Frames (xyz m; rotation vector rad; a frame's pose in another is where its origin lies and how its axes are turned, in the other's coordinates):
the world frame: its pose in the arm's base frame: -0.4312 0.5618 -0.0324 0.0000 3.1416 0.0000
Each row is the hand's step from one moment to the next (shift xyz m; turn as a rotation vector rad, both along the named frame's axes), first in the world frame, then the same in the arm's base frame.
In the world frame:
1: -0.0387 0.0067 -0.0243 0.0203 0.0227 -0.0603
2: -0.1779 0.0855 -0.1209 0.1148 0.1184 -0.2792
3: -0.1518 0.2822 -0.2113 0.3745 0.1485 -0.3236
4: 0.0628 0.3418 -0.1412 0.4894 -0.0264 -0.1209
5: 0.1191 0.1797 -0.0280 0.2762 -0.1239 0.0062
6: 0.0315 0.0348 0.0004 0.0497 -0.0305 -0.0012
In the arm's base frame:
1: 0.0387 0.0067 0.0243 -0.0203 0.0227 0.0603
2: 0.1779 0.0855 0.1209 -0.1148 0.1184 0.2792
3: 0.1518 0.2822 0.2113 -0.3745 0.1485 0.3236
4: -0.0628 0.3418 0.1412 -0.4894 -0.0264 0.1209
5: -0.1191 0.1797 0.0280 -0.2762 -0.1239 -0.0062
6: -0.0315 0.0348 -0.0004 -0.0497 -0.0305 0.0012

